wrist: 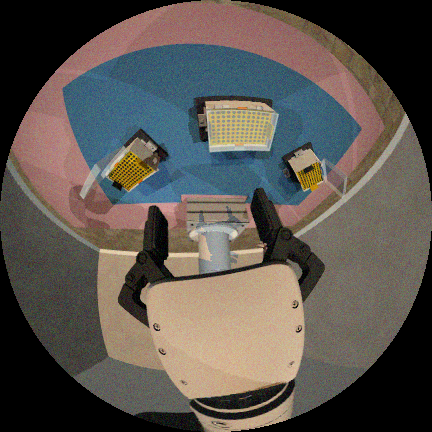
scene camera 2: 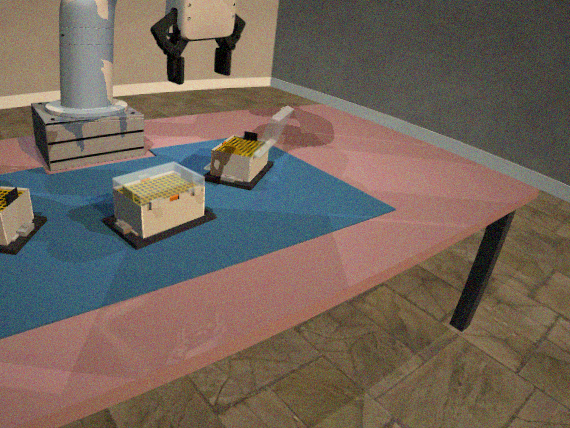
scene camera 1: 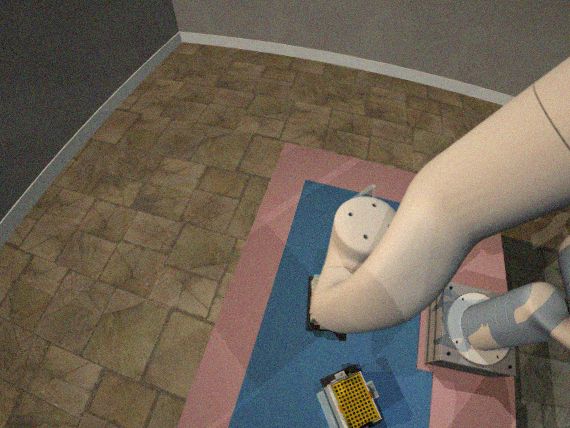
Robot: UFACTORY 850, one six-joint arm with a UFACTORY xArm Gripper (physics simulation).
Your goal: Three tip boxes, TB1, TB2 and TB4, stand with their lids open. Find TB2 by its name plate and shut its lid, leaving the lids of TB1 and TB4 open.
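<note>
The middle tip box [scene camera 2: 160,214] [wrist: 241,127] has its clear lid lying level over its yellow grid. My arm mostly hides it in scene camera 1. A second tip box [scene camera 1: 355,400] [scene camera 2: 239,162] [wrist: 131,170] has its clear lid [scene camera 2: 279,125] [wrist: 92,180] standing open. The third tip box [scene camera 2: 15,215] [wrist: 307,170] also has an open lid [wrist: 335,177]. The name plates are too small to read, so I cannot tell which is TB2. My gripper [scene camera 2: 202,77] [wrist: 206,204] is open and empty, high above the table and apart from all boxes.
The boxes stand on a blue mat [scene camera 1: 270,345] [scene camera 2: 280,235] [wrist: 175,65] on the pink table [scene camera 1: 227,300] [scene camera 2: 350,270] [wrist: 35,115]. The robot's base [scene camera 1: 437,345] [scene camera 2: 95,145] [wrist: 217,210] stands beside the mat. My arm [scene camera 1: 400,280] crosses above the mat in scene camera 1.
</note>
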